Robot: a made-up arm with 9 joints.
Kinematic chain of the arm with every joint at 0, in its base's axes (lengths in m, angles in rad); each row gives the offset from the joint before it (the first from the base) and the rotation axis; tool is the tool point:
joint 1: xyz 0 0 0.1 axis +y
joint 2: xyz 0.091 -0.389 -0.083 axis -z
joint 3: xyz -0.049 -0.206 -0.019 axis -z
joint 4: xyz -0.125 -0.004 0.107 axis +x
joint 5: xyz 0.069 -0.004 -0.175 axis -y
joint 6: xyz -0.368 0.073 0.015 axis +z
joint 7: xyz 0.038 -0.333 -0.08 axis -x
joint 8: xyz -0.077 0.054 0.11 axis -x
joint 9: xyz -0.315 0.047 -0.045 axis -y
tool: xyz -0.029 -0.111 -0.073
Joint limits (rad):
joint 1: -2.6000..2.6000
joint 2: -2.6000..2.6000
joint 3: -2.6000..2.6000
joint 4: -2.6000..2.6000
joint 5: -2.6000..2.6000
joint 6: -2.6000..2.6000
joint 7: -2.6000..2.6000
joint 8: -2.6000..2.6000
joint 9: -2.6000..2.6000
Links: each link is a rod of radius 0.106 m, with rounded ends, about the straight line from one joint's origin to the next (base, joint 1, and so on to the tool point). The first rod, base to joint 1, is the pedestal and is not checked.
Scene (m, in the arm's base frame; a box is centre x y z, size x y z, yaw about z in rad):
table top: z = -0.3
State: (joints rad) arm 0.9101 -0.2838 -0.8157 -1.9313 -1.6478 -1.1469 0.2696 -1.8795 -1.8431
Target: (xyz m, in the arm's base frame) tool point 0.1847 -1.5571 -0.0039
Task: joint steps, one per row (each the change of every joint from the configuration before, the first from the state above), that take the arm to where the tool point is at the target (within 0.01 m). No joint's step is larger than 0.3 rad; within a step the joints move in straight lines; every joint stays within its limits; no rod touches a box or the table.
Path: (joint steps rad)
1: -0.0342 -0.0139 -0.0209 -0.0465 0.2891 0.0629 0.0044 0.0430 0.0038
2: -0.0343 -0.0140 -0.0209 -0.0464 0.2890 0.0630 0.0045 0.0429 0.0038
3: -0.0342 -0.0139 -0.0209 -0.0465 0.2891 0.0629 0.0044 0.0430 0.0038
4: -0.0342 -0.0140 -0.0209 -0.0465 0.2891 0.0630 0.0044 0.0430 0.0037
5: -0.0343 -0.0139 -0.0210 -0.0465 0.2891 0.0629 0.0044 0.0430 0.0038
6: -0.0342 -0.0140 -0.0209 -0.0464 0.2890 0.0630 0.0045 0.0429 0.0038

